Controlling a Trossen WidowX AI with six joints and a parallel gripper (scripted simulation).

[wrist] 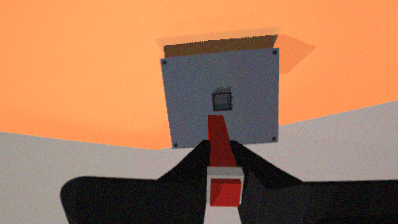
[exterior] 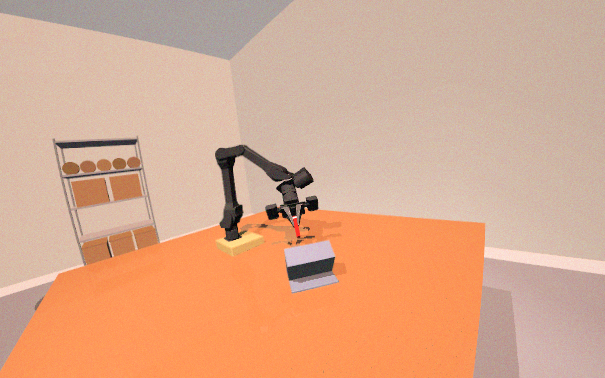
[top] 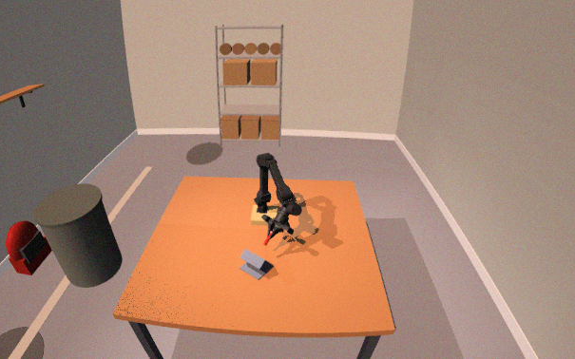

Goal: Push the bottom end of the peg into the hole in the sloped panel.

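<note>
Now: the panel 10 cm ahead of my gripper tip, 8 cm below it and 5 cm to the right of it. Also, from my gripper tip: peg: 1 cm to the left, 1 cm behind, 1 cm above.
</note>
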